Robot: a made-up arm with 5 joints.
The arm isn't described. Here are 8 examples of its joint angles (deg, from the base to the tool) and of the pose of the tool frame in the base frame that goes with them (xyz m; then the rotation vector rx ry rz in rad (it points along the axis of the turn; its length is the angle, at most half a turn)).
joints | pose
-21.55 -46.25 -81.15 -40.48 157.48 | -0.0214 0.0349 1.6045 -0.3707 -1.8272 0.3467
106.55 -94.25 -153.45 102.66 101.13 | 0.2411 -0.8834 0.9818 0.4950 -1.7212 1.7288
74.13 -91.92 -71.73 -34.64 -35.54 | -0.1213 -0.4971 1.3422 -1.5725 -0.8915 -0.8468
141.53 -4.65 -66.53 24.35 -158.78 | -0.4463 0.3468 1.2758 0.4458 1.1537 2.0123
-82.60 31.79 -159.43 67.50 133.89 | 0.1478 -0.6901 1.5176 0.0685 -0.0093 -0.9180
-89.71 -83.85 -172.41 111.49 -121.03 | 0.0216 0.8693 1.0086 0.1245 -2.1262 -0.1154
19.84 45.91 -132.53 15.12 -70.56 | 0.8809 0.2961 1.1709 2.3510 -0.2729 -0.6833
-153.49 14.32 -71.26 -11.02 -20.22 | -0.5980 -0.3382 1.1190 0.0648 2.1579 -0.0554
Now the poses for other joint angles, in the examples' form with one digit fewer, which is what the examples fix.
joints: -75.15 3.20 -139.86 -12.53 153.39
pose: 0.132 -0.305 1.721 -0.953 -1.233 -0.487
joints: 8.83 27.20 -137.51 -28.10 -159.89
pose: 0.667 0.099 1.509 1.049 -1.411 0.756
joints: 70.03 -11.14 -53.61 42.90 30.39
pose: 0.165 0.464 1.181 1.708 -0.120 -2.488
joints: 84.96 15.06 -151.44 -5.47 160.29
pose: 0.035 0.404 1.688 1.288 -1.133 1.721
